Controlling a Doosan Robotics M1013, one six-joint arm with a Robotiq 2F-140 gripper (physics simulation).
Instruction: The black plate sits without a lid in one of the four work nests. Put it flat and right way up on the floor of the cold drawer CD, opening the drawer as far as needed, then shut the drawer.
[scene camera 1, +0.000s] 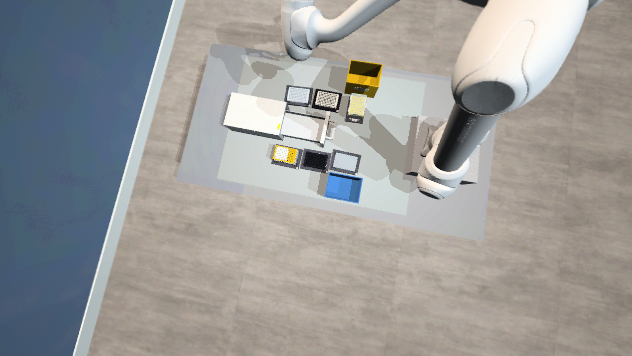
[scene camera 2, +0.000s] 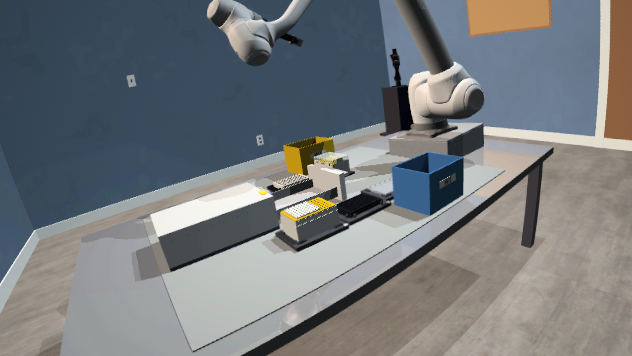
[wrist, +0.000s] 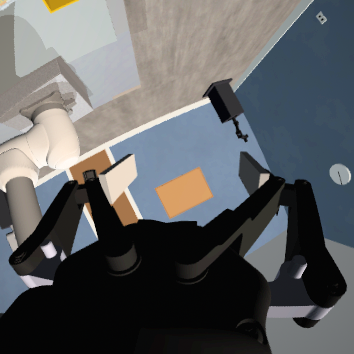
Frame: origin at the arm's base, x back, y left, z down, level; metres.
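Seen in the pictures: gripper, fingertip midpoint: (wrist: 185, 163); arm's base, link origin: (scene camera 2: 431, 132) (wrist: 47, 110).
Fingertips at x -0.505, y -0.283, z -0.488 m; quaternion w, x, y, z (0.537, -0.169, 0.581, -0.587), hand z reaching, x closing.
Pixels of each thing's middle, then the offset from my fingertips to it. "pt": a spot on its surface instead.
- black plate, body centre: (scene camera 2: 357, 204) (scene camera 1: 315, 160) dx -0.105, dy +0.574, dz +0.558 m
- cold drawer, surface spot: (scene camera 2: 327, 177) (scene camera 1: 322, 132) pt dx -0.119, dy +0.422, dz +0.506 m
- yellow bin, body centre: (scene camera 2: 309, 155) (scene camera 1: 362, 79) dx -0.011, dy +0.045, dz +0.517 m
- yellow-topped box, body centre: (scene camera 2: 331, 165) (scene camera 1: 356, 107) dx +0.012, dy +0.202, dz +0.539 m
- pale plate, body centre: (scene camera 1: 298, 95) dx -0.344, dy +0.233, dz +0.558 m
- beige plate, body centre: (scene camera 2: 291, 181) (scene camera 1: 326, 99) dx -0.171, dy +0.205, dz +0.558 m
- tip box, body centre: (scene camera 2: 309, 217) (scene camera 1: 285, 155) dx -0.274, dy +0.608, dz +0.533 m
- blue bin, body centre: (scene camera 2: 429, 181) (scene camera 1: 342, 188) dx +0.092, dy +0.674, dz +0.517 m
The black plate (scene camera 1: 315, 160) (scene camera 2: 360, 204) lies without a lid in a dark nest, in the row between the yellow-and-white tip box and a pale flat piece. The cold drawer (scene camera 1: 325, 129) (scene camera 2: 327, 177) stands pulled out of its white cabinet (scene camera 1: 255, 115) (scene camera 2: 215, 215). Its bare pale floor shows in scene camera 1, and its handle faces the robot base. My gripper (wrist: 185, 163) is open and empty. The wrist view looks past its fingers at the walls. The arm's wrist is high above the table, well away from the plate and drawer.
A yellow bin (scene camera 1: 364, 86) (scene camera 2: 302, 156) stands behind the drawer, beside a yellow-topped box (scene camera 1: 356, 106) (scene camera 2: 331, 161). A pale plate (scene camera 1: 299, 95) and a beige plate (scene camera 1: 327, 99) sit nearby. The tip box (scene camera 1: 284, 154) (scene camera 2: 309, 217) and a blue bin (scene camera 1: 343, 188) (scene camera 2: 428, 182) flank the black plate's row.
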